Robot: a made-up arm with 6 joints.
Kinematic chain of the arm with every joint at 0, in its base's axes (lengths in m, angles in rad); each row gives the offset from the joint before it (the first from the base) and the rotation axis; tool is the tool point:
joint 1: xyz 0 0 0.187 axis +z
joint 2: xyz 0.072 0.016 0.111 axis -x
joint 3: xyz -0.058 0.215 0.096 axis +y
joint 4: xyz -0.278 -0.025 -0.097 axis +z
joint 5: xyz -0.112 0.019 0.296 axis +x
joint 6: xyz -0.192 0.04 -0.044 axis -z
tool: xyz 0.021 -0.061 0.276
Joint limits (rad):
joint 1: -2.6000..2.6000
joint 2: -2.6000..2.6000
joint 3: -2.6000..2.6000
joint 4: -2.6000..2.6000
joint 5: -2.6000..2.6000
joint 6: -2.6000..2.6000
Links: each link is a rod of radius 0.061 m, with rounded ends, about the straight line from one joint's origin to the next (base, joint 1, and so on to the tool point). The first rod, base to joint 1, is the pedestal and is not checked.
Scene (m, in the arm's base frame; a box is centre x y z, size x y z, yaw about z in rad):
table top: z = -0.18
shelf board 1: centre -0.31 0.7 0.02 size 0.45 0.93 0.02 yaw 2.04
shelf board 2: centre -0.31 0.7 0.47 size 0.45 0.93 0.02 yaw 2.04
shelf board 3: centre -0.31 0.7 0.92 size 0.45 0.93 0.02 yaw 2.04
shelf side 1: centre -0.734 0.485 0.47 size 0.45 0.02 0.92 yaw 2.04
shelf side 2: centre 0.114 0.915 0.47 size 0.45 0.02 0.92 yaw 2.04
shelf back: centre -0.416 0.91 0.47 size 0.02 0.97 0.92 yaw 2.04
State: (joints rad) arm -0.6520 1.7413 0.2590 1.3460 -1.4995 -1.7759
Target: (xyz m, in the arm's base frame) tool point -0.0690 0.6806 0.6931
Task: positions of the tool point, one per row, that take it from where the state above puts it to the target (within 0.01 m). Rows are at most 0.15 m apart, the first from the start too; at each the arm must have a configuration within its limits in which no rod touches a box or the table.
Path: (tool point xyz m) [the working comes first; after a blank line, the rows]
Joints at the target: -0.3648 0.7994 0.7004 0.9530 -0.9954 -1.9499
Straight joint move there: touches shelf board 2.

1: -0.1354 0.5591 0.2357
2: -0.0918 0.4819 0.2365
3: -0.0505 0.3894 0.2284
4: -0.0195 0.4418 0.2787
5: 0.0121 0.4805 0.3548
6: 0.0388 0.4965 0.4544
7: 0.0554 0.4816 0.5710
8: 0.0582 0.4296 0.6931
9: 0.0267 0.5057 0.7085
10: -0.0067 0.5743 0.7117
11: -0.0392 0.6331 0.7054
12: -0.0690 0.6806 0.6931

